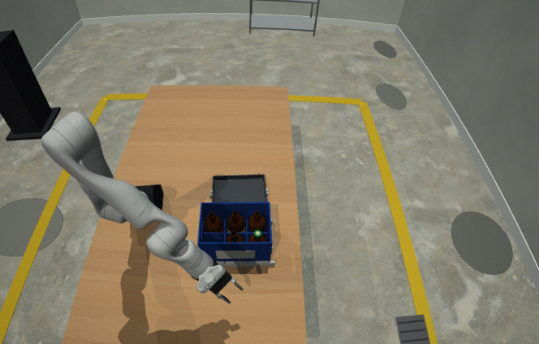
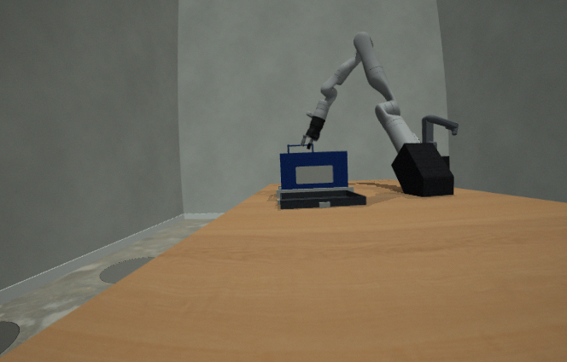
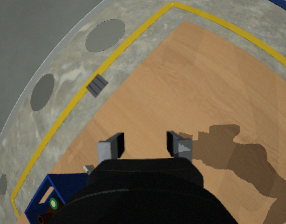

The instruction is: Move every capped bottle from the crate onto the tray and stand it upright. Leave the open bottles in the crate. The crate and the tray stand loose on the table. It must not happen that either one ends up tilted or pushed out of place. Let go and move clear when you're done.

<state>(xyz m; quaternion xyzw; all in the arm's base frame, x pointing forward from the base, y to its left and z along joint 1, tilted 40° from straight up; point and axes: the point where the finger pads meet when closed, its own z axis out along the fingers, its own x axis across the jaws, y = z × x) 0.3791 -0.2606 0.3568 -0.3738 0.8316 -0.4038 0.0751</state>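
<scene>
The brown bottle lies 26 cm to the left of my hand, 16 cm below it and 10 cm ahead of it. From my hand the other things lie so: crate: 30 cm to the left, 16 cm below, 2 cm ahead; dark grey tray: 57 cm to the left, 23 cm below, 3 cm ahead.
</scene>
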